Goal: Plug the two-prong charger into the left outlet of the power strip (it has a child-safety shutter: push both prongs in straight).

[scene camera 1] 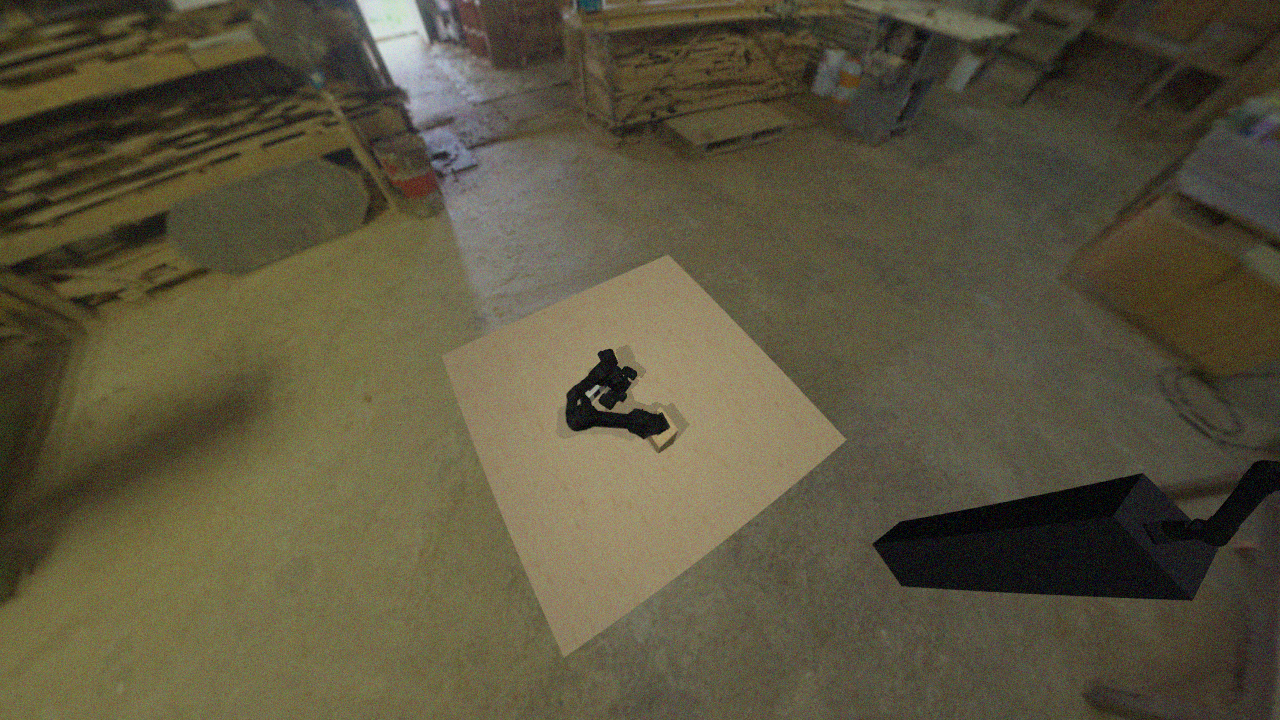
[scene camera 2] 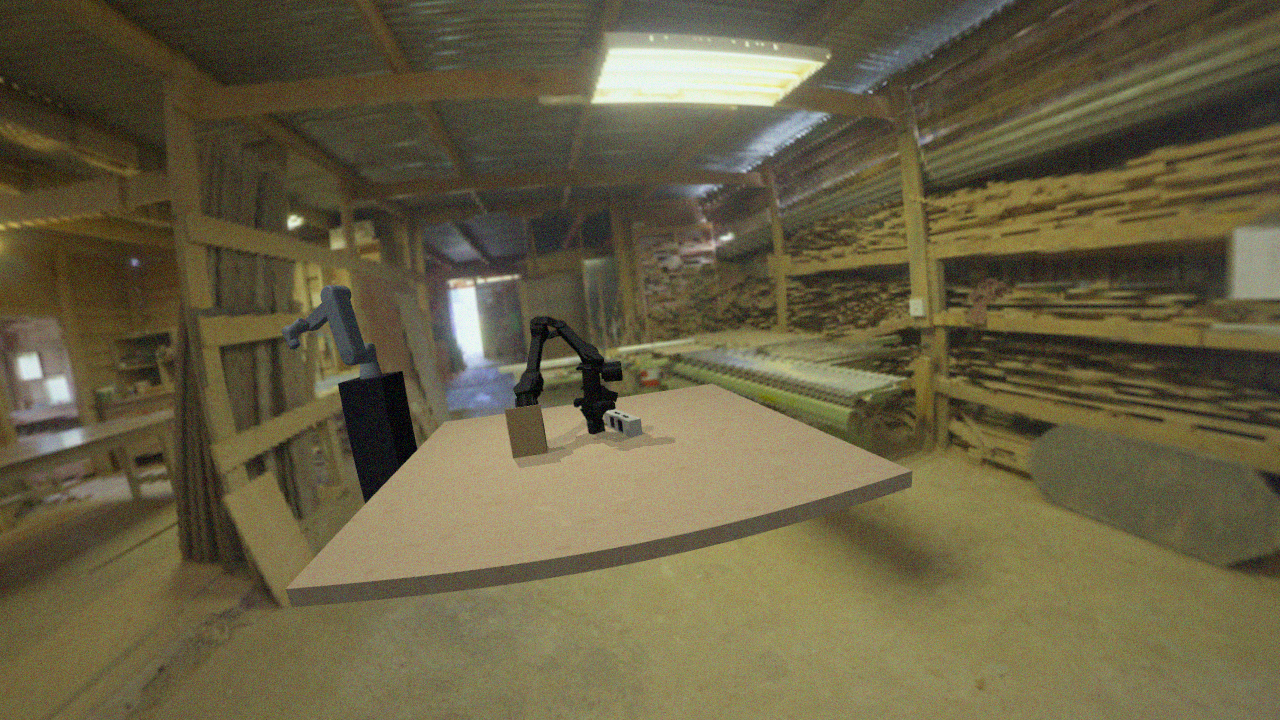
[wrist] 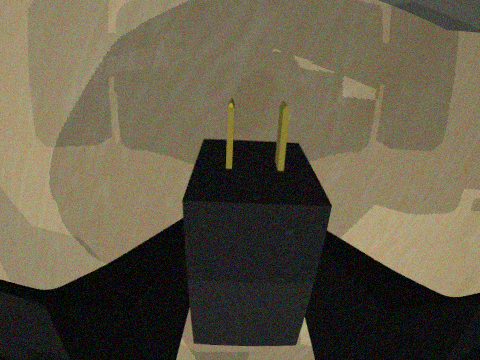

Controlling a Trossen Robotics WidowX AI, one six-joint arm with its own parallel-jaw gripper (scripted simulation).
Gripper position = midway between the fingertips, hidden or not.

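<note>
There's a black two-prong charger [wrist: 255,216], and it's held by the gripper [scene camera 2: 595,429], which you'd also find in the wrist view [wrist: 247,230].
</note>
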